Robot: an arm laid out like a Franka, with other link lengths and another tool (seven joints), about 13 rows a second.
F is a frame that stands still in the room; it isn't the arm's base.
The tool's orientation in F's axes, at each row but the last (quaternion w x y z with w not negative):
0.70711 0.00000 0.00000 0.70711
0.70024 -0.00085 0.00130 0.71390
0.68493 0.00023 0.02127 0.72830
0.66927 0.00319 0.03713 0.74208
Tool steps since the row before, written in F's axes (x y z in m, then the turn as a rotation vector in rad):
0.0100 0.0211 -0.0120 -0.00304 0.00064 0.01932
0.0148 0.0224 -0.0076 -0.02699 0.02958 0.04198
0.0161 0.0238 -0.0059 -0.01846 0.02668 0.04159
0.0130 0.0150 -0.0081 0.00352 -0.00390 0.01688
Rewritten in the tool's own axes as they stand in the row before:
0.0211 -0.0100 -0.0120 0.00064 0.00304 0.01932
0.0221 -0.0152 -0.0075 0.02997 0.02644 0.04205
0.0229 -0.0177 -0.0047 0.02656 0.01810 0.04183
0.0139 -0.0149 -0.0066 -0.00500 -0.00210 0.01683

